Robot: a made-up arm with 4 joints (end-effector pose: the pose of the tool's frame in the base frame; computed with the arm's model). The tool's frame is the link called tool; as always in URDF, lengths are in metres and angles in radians. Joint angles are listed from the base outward.
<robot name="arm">
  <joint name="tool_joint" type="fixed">
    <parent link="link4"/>
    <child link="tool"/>
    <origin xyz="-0.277 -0.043 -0.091" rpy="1.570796 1.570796 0"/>
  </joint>
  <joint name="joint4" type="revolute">
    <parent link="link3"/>
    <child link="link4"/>
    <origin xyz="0.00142 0.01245 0.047" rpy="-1.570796 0 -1.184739"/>
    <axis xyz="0 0 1"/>
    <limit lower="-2.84" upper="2.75" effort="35" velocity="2.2"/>
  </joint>
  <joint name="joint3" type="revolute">
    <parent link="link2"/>
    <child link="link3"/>
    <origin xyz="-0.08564 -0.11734 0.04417" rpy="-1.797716 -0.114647 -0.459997"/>
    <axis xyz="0 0 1"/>
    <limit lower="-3.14" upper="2.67" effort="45" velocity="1.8"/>
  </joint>
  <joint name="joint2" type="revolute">
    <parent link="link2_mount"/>
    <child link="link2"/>
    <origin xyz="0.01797 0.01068 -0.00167" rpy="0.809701 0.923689 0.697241"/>
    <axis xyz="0 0 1"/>
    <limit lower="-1.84" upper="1.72" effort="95" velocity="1.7"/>
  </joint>
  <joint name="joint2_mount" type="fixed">
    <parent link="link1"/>
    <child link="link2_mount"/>
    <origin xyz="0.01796 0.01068 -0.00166"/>
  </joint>
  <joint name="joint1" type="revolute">
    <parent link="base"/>
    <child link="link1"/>
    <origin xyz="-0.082 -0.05 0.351" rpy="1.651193 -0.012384 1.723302"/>
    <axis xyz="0 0 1"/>
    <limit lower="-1.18" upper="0.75" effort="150" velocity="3.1"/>
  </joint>
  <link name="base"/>
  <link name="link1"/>
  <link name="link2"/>
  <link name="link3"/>
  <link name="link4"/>
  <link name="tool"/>
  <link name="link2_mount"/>
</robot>
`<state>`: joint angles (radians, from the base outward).
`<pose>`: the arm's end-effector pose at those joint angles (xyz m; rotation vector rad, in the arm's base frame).
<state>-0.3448 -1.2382 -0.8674 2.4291</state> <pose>-0.0584 0.2253 0.4868 -2.0361 -0.2871 -1.6594</pose>
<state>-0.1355 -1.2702 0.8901 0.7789</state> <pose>-0.1347 0.0757 0.5981 -1.5847 -1.4259 0.7492</pose>
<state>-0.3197 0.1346 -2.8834 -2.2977</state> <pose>-0.1411 -0.2497 0.0803 0.2480 -2.8181 -0.8303</pose>
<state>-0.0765 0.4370 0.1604 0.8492</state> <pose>0.0677 -0.1741 0.4397 -0.7684 0.3431 0.2136</pose>
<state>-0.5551 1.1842 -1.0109 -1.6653</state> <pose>-0.4025 -0.0828 0.1204 0.6271 -0.5308 -1.5286</pose>
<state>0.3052 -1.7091 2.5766 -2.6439</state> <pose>0.1793 -0.1994 0.2588 -0.0866 1.4114 0.5917</pose>
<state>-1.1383 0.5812 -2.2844 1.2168</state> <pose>-0.1136 0.1349 0.4434 -1.1537 0.5924 -2.8237</pose>
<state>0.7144 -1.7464 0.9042 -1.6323</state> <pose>0.3029 -0.0443 0.4886 0.6869 -0.6086 1.3902</pose>
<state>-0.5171 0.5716 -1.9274 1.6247</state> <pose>0.0032 -0.0531 0.5202 -1.5106 1.7398 -1.7548</pose>
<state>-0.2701 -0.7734 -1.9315 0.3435</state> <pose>-0.2877 -0.0879 0.2296 0.1443 -0.6042 -1.6269</pose>
